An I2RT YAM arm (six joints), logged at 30 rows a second.
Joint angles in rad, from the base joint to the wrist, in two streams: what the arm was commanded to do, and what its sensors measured. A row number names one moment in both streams.
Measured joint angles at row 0:
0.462 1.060 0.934 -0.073 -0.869 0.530
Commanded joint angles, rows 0 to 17:
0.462 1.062 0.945 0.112 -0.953 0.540
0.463 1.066 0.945 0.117 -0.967 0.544
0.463 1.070 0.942 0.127 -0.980 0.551
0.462 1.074 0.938 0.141 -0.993 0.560
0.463 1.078 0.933 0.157 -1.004 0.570
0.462 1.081 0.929 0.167 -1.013 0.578
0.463 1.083 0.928 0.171 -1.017 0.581
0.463 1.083 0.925 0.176 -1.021 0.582
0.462 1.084 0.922 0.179 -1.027 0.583
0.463 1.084 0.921 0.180 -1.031 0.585
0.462 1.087 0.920 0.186 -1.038 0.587
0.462 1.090 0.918 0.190 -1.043 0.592
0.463 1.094 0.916 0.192 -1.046 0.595
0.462 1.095 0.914 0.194 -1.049 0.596
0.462 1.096 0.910 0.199 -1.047 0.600
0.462 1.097 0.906 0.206 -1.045 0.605
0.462 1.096 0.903 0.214 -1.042 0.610
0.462 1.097 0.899 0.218 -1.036 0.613
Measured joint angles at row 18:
0.457 1.098 0.897 0.064 -0.974 0.590
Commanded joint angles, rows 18 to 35:
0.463 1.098 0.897 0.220 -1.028 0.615
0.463 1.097 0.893 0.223 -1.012 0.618
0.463 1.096 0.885 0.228 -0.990 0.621
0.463 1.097 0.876 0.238 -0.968 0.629
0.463 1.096 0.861 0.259 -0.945 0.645
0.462 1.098 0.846 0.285 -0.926 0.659
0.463 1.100 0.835 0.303 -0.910 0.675
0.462 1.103 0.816 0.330 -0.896 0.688
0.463 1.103 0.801 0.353 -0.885 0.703
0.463 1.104 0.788 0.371 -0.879 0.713
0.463 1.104 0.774 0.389 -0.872 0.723
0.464 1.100 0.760 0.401 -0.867 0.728
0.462 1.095 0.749 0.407 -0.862 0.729
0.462 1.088 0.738 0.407 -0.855 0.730
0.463 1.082 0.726 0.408 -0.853 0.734
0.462 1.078 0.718 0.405 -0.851 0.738
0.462 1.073 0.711 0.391 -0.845 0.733
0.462 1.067 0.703 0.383 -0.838 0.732
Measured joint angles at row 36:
0.459 1.078 0.717 0.348 -0.852 0.707
